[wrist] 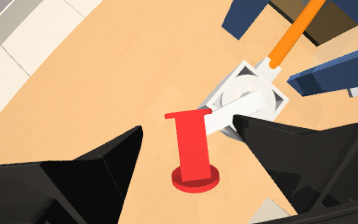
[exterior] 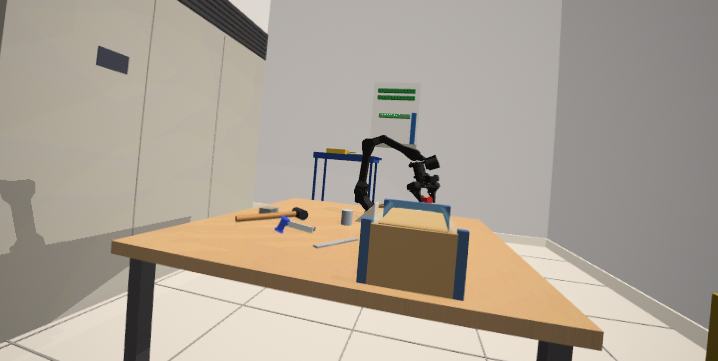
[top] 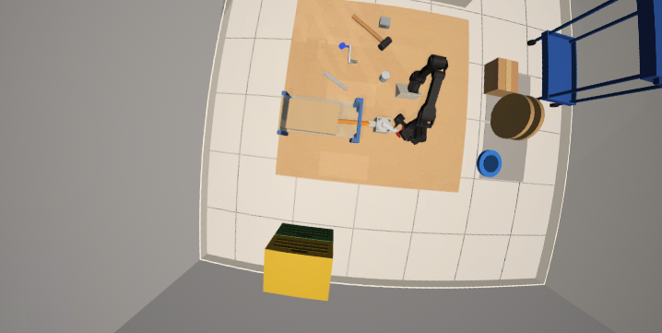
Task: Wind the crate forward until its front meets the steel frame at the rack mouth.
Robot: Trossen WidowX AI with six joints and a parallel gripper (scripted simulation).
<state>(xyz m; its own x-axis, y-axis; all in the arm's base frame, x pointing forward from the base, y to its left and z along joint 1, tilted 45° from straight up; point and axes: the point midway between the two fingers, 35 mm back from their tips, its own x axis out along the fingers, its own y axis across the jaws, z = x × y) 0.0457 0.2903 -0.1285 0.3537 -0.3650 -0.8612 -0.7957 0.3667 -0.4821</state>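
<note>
Now: the red grip 10 mm behind my gripper tip and 10 mm to the right of it. Also, from my gripper tip: blue steel frame (250 mm ahead, 30 mm to the right, 30 mm below); then hand winch (70 mm ahead, 50 mm to the right, 100 mm below); then red-knobbed crank handle (30 mm ahead, 20 mm to the right, 30 mm below).
</note>
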